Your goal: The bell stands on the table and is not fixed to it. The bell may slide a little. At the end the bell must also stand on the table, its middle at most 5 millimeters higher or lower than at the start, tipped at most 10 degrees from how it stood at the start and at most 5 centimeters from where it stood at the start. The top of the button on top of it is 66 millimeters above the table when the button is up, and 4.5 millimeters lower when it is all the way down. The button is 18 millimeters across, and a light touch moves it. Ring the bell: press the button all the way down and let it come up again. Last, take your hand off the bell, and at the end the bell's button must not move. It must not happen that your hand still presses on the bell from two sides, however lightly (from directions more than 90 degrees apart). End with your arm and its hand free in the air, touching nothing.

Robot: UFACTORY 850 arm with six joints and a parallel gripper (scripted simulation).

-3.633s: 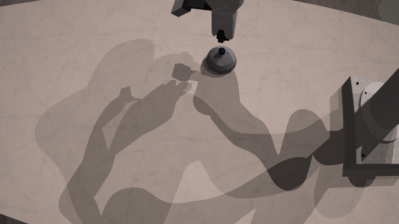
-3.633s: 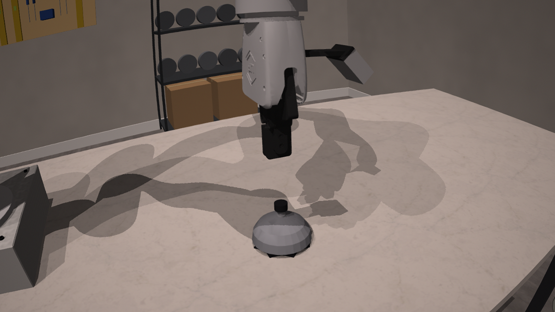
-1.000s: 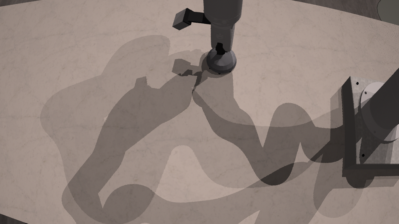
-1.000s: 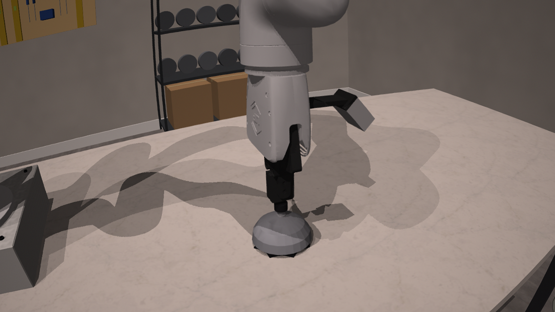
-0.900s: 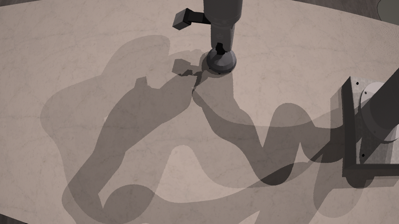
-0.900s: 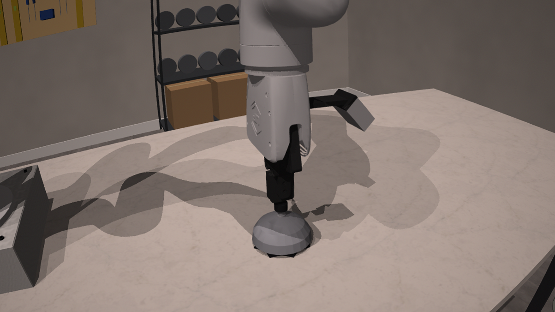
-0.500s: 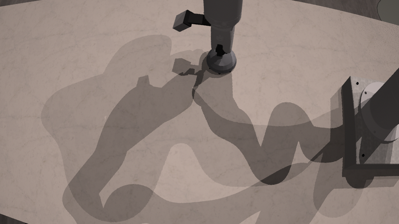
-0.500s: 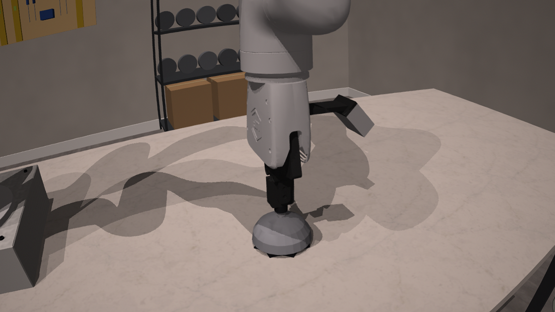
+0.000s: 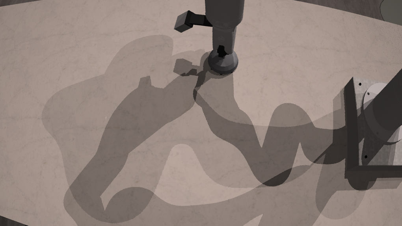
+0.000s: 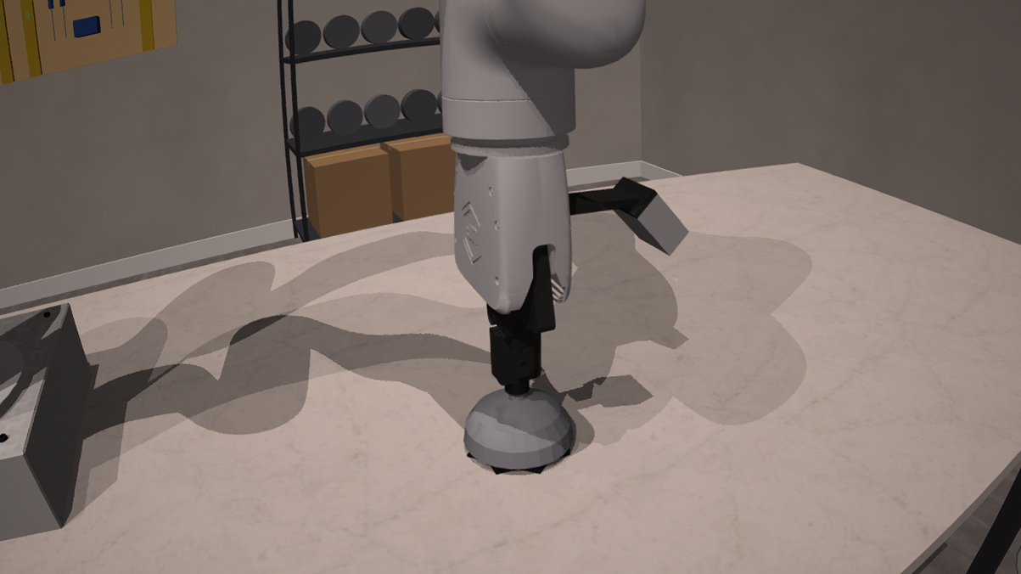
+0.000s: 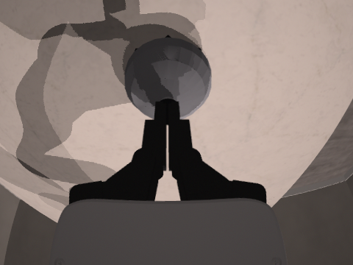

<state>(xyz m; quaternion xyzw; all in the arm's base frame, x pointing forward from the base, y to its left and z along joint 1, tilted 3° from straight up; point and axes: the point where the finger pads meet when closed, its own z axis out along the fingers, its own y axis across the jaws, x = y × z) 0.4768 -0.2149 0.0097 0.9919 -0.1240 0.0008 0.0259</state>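
Right now the black button is 3 cm below my hand. From my hand the other things lie so: grey dome bell: 4 cm below.
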